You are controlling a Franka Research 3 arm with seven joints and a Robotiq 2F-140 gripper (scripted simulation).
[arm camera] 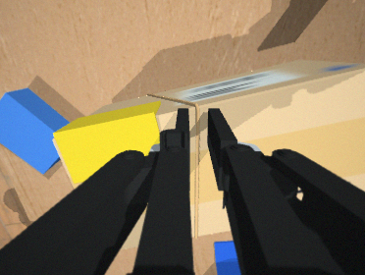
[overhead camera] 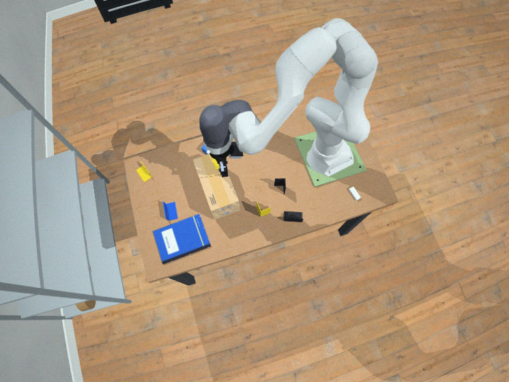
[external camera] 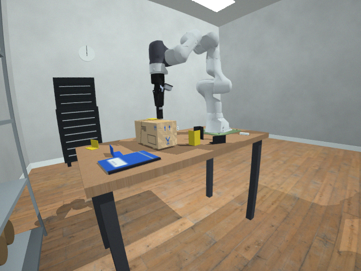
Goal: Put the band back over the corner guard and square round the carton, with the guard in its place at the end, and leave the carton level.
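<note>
Now: hand 50 mm short of the cardboard carton, 10 mm to the right of it and 100 mm above it. Round my hand: blue block: 10 mm ahead, 210 mm to the right, 160 mm below; white block: 540 mm behind, 210 mm to the left, 170 mm below; blue corner guard: 280 mm ahead, 40 mm to the left, 160 mm below.
</note>
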